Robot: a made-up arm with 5 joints. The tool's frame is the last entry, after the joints. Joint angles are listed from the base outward. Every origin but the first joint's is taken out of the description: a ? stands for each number. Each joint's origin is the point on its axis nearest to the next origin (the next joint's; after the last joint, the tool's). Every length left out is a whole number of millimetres.
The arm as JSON. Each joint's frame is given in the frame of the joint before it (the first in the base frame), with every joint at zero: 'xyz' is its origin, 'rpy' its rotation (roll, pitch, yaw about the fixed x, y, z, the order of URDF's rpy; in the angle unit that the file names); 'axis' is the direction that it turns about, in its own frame. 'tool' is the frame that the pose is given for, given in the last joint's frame.
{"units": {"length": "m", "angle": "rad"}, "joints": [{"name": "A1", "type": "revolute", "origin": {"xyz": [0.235, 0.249, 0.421], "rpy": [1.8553, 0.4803, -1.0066]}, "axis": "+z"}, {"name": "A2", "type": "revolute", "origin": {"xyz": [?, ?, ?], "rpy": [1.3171, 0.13, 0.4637]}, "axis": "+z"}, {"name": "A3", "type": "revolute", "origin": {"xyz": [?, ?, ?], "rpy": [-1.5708, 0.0, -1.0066]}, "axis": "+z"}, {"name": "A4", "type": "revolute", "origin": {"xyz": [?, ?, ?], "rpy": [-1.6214, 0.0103, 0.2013]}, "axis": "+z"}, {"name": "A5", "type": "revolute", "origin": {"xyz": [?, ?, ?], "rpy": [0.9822, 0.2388, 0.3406]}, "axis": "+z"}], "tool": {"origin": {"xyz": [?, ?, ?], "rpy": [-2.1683, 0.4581, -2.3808]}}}
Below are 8 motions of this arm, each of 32 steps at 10 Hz.
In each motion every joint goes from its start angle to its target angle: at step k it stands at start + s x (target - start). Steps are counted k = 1, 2, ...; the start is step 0. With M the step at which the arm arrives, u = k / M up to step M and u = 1 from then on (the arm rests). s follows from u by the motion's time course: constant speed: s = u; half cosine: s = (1 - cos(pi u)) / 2; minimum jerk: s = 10 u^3 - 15 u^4 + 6 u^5.
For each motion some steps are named. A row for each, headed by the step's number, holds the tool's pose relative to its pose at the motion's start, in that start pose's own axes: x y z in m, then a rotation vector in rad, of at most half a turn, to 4 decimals.
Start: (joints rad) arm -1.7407 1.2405 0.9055 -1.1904 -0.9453
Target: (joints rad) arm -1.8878 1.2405 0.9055 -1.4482 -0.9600
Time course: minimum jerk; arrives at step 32
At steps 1, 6, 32:
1: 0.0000 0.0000 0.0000 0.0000 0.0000 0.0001
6: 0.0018 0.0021 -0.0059 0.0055 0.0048 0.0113
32: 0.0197 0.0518 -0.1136 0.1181 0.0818 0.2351

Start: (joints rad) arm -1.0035 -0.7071 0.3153 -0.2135 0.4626
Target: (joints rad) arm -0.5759 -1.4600 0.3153 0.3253 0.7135
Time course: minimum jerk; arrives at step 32
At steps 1, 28, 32:
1: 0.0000 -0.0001 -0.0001 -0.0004 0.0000 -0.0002
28: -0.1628 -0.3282 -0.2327 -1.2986 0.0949 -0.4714
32: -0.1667 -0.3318 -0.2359 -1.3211 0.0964 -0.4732

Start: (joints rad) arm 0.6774 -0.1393 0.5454 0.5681 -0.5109
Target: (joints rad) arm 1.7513 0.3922 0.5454 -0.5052 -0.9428
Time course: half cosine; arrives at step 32
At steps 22, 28, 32:
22: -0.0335 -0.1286 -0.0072 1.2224 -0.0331 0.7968
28: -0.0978 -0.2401 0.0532 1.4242 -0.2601 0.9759
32: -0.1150 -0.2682 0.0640 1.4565 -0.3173 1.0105

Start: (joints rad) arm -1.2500 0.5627 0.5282 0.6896 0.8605
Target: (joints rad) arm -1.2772 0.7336 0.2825 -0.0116 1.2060
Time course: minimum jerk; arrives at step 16
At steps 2, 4, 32:
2: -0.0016 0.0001 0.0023 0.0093 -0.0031 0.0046
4: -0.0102 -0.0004 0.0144 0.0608 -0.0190 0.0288
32: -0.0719 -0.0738 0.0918 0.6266 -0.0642 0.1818

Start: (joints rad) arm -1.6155 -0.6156 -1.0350 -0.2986 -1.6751
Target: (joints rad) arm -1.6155 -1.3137 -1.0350 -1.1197 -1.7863
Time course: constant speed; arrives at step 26
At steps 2, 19, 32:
2: 0.0000 0.0165 0.0029 0.0082 -0.0027 0.0514
19: -0.0594 0.1661 0.0451 -0.0176 -0.0773 0.4690
32: -0.1115 0.2240 0.0607 -0.0784 -0.1289 0.6183

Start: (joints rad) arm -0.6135 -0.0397 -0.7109 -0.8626 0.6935
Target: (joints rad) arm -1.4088 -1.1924 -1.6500 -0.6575 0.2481
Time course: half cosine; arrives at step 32
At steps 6, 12, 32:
6: 0.0202 0.0050 -0.0405 -0.1157 0.1330 -0.0379
12: 0.0402 -0.0172 -0.1270 -0.3958 0.4591 -0.1992
32: -0.1173 -0.0790 -0.0715 -0.8512 0.9606 -1.1731

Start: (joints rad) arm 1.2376 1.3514 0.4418 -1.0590 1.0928
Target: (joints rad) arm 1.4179 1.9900 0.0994 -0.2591 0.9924
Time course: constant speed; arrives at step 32
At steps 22, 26, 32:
22: 0.0394 0.0847 0.0424 -0.0936 0.2336 -0.1160
26: 0.0450 0.1014 0.0540 -0.1039 0.2787 -0.1111
32: 0.0516 0.1271 0.0745 -0.1168 0.3422 -0.0891

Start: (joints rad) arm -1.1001 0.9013 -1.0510 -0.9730 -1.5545
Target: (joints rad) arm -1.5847 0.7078 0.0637 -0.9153 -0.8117
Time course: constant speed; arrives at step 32
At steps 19, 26, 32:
19: -0.2623 -0.0466 0.4006 -0.4912 -0.5410 -0.4988
26: -0.3668 -0.0243 0.5023 -0.6944 -0.7053 -0.6871
32: -0.4427 0.0094 0.5679 -0.8849 -0.8260 -0.8407

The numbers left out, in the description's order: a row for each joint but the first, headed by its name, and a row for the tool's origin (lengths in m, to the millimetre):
A2: 0.474 -0.355 0.0
A3: -0.099 0.103 0.0
A4: -0.083 0.034 0.0
A5: -0.188 0.142 0.0
tool: -0.079 -0.322 0.0

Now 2 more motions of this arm.
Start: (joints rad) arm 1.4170 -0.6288 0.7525 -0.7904 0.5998
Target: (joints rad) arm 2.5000 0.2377 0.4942 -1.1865 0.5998
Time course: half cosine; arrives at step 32
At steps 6, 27, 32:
6: -0.0256 -0.0613 -0.0098 0.0724 0.0372 -0.1071
27: -0.5095 -0.5101 0.0308 0.7827 -0.2365 -1.1820
32: -0.5534 -0.5251 0.0429 0.8191 -0.3007 -1.2445

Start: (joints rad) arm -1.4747 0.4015 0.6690 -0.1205 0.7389
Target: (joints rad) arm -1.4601 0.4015 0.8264 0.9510 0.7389
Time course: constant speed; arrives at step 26
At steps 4, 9, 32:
4: 0.0042 -0.0077 -0.0026 -0.1497 -0.0066 -0.0723
9: 0.0090 -0.0192 -0.0053 -0.3353 -0.0099 -0.1659
32: 0.0184 -0.0697 -0.0058 -0.9553 0.0247 -0.5042

